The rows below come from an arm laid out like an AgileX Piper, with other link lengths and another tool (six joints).
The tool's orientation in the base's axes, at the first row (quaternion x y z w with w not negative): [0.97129, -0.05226, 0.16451, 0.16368]
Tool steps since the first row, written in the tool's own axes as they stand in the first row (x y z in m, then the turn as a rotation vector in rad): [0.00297, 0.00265, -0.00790, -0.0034, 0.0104, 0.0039]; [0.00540, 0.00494, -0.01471, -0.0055, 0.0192, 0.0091]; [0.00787, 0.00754, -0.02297, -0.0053, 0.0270, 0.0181]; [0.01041, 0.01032, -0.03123, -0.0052, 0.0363, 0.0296]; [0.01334, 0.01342, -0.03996, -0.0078, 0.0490, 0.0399]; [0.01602, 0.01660, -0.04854, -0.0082, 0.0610, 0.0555]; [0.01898, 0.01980, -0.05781, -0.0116, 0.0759, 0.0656]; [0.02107, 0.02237, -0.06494, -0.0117, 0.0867, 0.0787]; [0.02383, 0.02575, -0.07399, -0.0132, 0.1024, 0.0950]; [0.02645, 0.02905, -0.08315, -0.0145, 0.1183, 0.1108]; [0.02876, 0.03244, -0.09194, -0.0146, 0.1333, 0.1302]
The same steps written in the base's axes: [-0.00001, 0.00001, 0.00885, -0.0036, -0.0109, -0.0015]; [-0.00014, 0.00002, 0.01643, -0.0054, -0.0209, -0.0042]; [-0.00072, 0.00023, 0.02541, -0.0037, -0.0312, -0.0098]; [-0.00126, 0.00026, 0.03448, -0.0016, -0.0438, -0.0172]; [-0.00163, 0.00013, 0.04418, -0.0029, -0.0591, -0.0235]; [-0.00220, -0.00011, 0.05370, -0.0004, -0.0756, -0.0339]; [-0.00271, -0.00016, 0.06393, -0.0029, -0.0929, -0.0396]; [-0.00330, -0.00029, 0.07177, -0.0007, -0.1074, -0.0481]; [-0.00397, -0.00057, 0.08179, 0.0004, -0.1276, -0.0584]; [-0.00479, -0.00073, 0.09184, 0.0015, -0.1478, -0.0682]; [-0.00580, -0.00108, 0.10148, 0.0049, -0.1684, -0.0810]
